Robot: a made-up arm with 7 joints.
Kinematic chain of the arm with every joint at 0, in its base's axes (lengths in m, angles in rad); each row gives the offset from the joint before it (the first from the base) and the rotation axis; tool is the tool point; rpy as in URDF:
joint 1: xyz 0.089 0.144 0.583 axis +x
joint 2: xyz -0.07 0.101 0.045 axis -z
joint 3: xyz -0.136 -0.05 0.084 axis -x
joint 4: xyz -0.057 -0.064 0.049 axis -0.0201 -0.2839 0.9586
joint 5: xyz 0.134 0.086 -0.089 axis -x
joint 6: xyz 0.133 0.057 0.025 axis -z
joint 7: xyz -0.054 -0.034 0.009 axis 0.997 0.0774 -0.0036
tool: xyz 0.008 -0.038 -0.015 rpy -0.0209 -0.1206 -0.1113
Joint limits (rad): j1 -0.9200..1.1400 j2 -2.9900..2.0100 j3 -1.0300..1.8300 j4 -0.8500..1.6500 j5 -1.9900..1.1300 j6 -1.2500..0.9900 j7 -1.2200..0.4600
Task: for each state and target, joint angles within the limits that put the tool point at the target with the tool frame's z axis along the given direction. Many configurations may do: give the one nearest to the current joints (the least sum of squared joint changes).
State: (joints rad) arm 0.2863 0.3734 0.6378 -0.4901 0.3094 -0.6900 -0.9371
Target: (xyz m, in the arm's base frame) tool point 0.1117 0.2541 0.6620 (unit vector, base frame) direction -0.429 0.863 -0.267
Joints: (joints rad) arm -0.3031 0.3898 0.6294 0.1241 0.6141 -0.9449 -0.7366
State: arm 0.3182 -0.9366 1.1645 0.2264 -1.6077 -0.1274 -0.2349
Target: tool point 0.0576 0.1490 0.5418 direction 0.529 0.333 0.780
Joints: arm 0.1407 -0.9694 1.6542 0.8529 -1.9296 -0.2762 -0.0183
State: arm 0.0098 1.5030 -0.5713 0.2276 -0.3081 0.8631 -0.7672
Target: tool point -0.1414 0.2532 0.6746 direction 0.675 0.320 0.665
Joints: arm -0.4731 1.4293 0.2400 -0.4557 -0.4813 -0.0354 -0.9361
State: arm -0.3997 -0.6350 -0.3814 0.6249 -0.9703 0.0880 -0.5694
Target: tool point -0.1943 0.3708 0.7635 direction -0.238 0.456 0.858
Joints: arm -0.4026 -0.0620 -0.4638 1.1918 -0.5822 0.9488 -1.0112
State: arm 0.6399 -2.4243 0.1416 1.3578 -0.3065 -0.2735 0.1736
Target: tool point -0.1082 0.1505 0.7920 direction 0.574 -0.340 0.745
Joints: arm 0.1848 -1.6391 -0.2095 0.9304 -0.2517 -0.7256 -0.1816
